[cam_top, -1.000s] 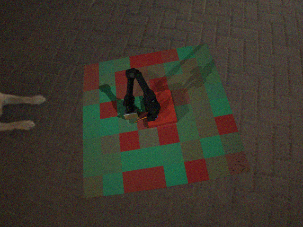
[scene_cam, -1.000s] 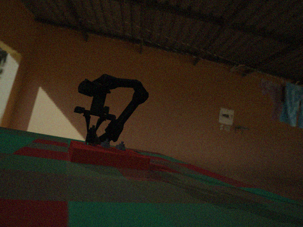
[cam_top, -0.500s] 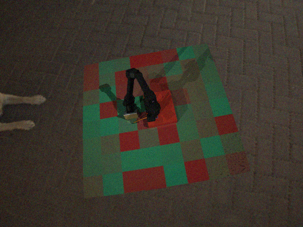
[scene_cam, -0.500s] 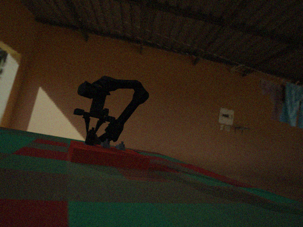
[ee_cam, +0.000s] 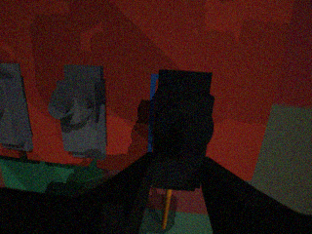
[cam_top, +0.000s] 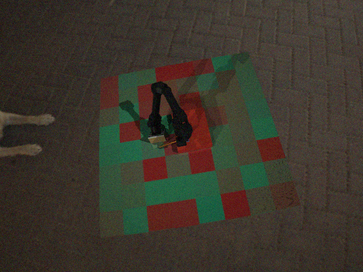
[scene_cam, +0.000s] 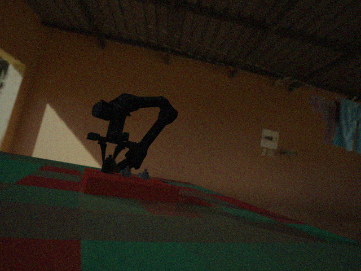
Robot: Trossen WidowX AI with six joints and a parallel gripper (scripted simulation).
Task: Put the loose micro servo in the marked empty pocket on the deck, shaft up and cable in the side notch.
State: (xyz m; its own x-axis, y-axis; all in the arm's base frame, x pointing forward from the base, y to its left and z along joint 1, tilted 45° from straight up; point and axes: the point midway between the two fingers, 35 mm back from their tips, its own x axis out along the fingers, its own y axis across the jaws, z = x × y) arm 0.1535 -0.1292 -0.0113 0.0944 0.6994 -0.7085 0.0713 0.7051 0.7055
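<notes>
Right now my gripper tip is 130 mm short of the red deck, 70 mm to the right of it and 60 mm above it.
</notes>
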